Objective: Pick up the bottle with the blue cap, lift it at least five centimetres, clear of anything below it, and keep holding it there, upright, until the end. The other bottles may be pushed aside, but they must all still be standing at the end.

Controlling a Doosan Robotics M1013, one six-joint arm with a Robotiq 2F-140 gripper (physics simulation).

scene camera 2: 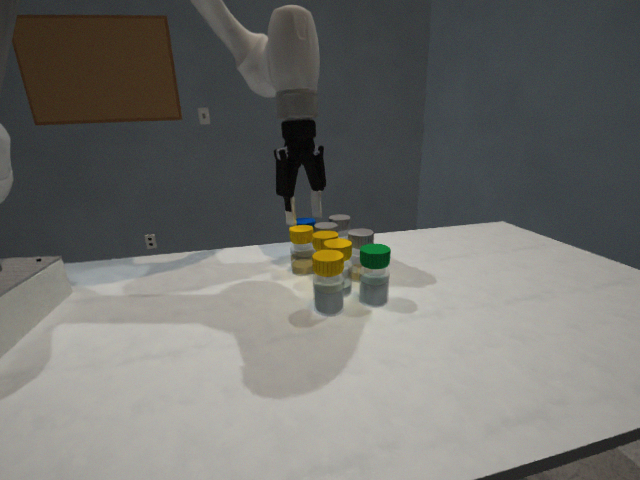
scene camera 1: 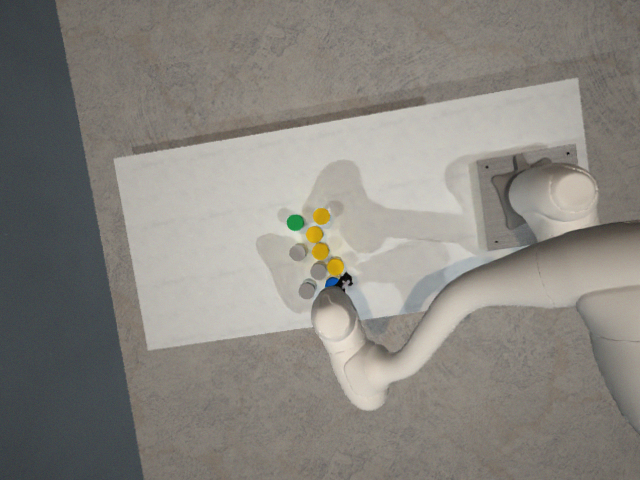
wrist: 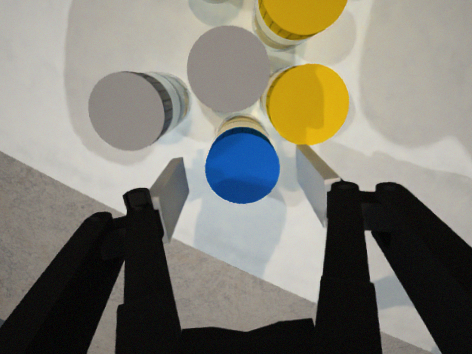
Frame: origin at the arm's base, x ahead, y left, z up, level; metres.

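Seen in the pictures: gripper, fingertip midpoint: (scene camera 2: 304, 220) (wrist: 240, 168).
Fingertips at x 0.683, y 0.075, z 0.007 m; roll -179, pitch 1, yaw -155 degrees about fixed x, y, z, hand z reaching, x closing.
Note:
Offsets run from my fingertips to a thing's middle.
The blue-capped bottle {dx -0.002, dy +0.000, dz -0.053 m} (scene camera 1: 331, 282) (scene camera 2: 306, 221) (wrist: 242, 167) stands upright on the table, its body mostly hidden. My gripper (scene camera 2: 303, 211) (wrist: 240, 168) is part open and empty, pointing down, with its fingertips near or slightly above cap height. In the wrist view the blue cap shows between the two fingers. A yellow-capped bottle {dx -0.029, dy -0.057, dz -0.053 m} (scene camera 1: 334, 266) (scene camera 2: 301, 235) (wrist: 307, 105) stands close by; the right fingertip shows at its cap's edge, and contact cannot be told. A grey-capped bottle {dx +0.030, dy -0.061, dz -0.053 m} (scene camera 1: 317, 270) (scene camera 2: 326, 226) (wrist: 228, 69) stands right behind the blue one in the wrist view.
Another grey-capped bottle {dx +0.088, dy -0.013, dz -0.053 m} (scene camera 1: 307, 290) (scene camera 2: 339, 219) (wrist: 127, 111) stands beyond the left finger. Further off stand a third grey-capped bottle {dx +0.074, dy -0.143, dz -0.053 m} (scene camera 1: 297, 252) (scene camera 2: 360, 237), several yellow-capped ones and a green-capped bottle {dx +0.047, dy -0.240, dz -0.053 m} (scene camera 1: 295, 222) (scene camera 2: 374, 255). All visible bottles are upright. The table's edge lies near the blue one.

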